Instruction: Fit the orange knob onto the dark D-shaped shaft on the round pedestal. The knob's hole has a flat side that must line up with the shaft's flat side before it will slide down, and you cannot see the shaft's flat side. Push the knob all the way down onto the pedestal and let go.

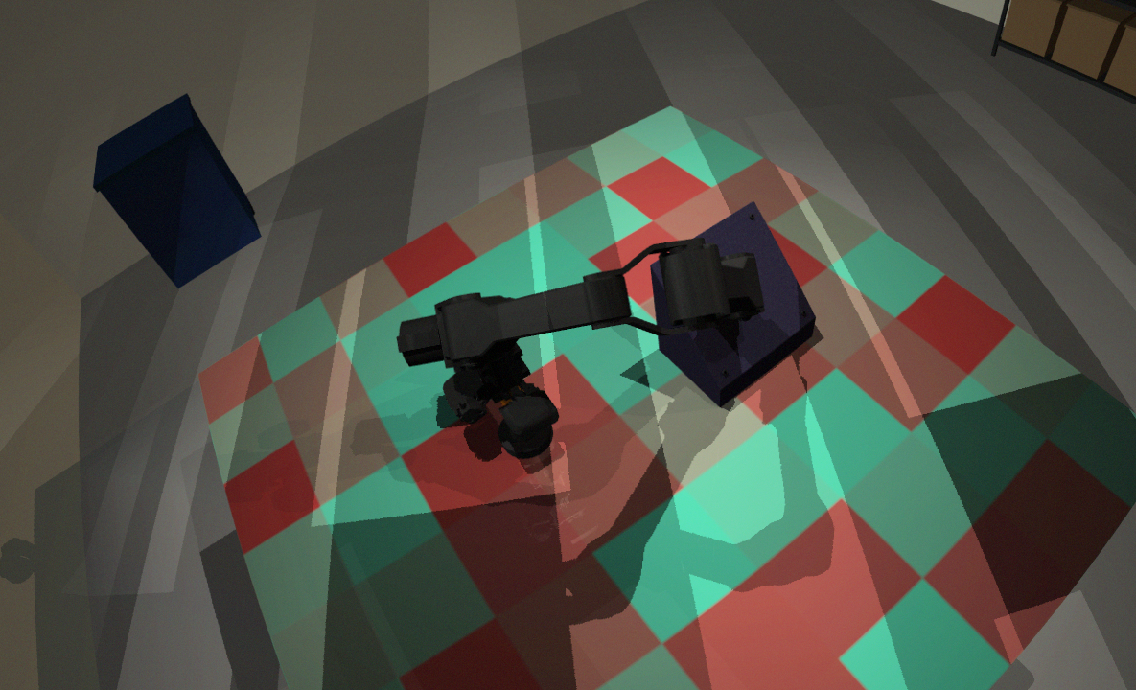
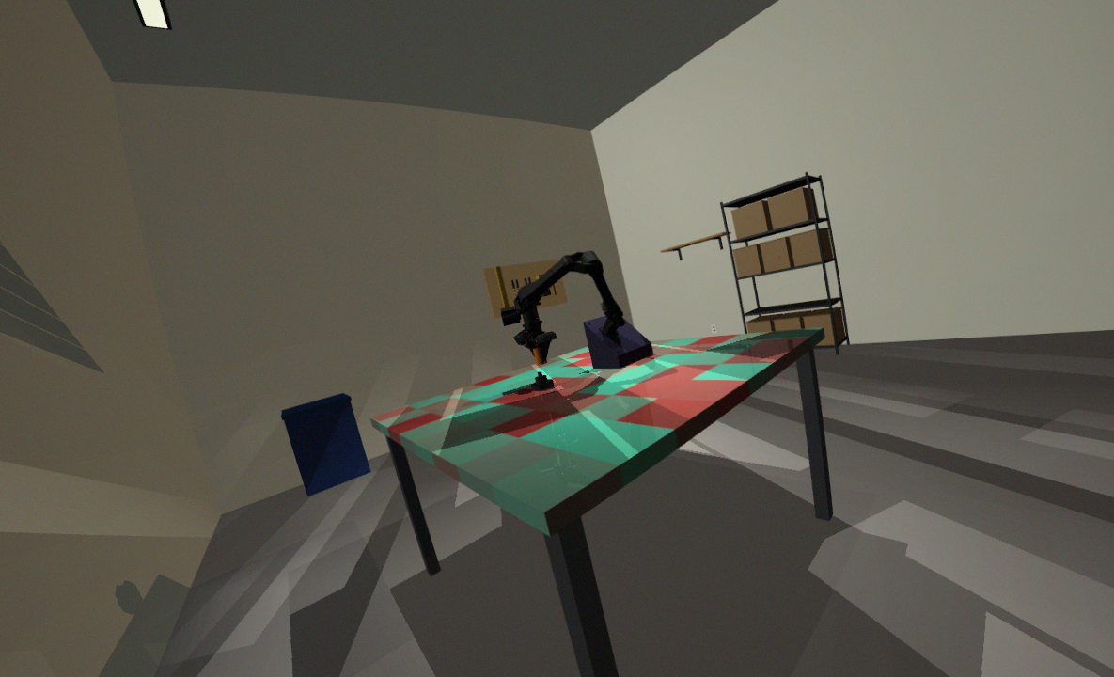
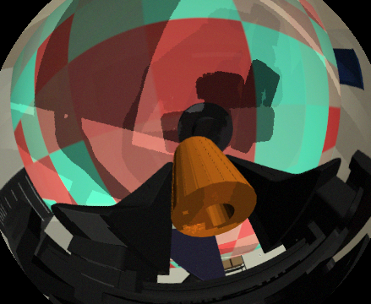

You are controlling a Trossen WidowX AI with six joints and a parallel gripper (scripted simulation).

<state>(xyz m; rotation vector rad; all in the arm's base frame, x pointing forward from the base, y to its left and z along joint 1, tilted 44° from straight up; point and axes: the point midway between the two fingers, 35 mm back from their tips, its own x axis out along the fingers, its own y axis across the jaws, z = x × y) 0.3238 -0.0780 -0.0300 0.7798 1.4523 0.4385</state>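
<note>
The round dark pedestal lies 30 mm to the right of my gripper tip and 70 mm below it. Also, from my gripper tip: orange knob: 20 mm above.
</note>
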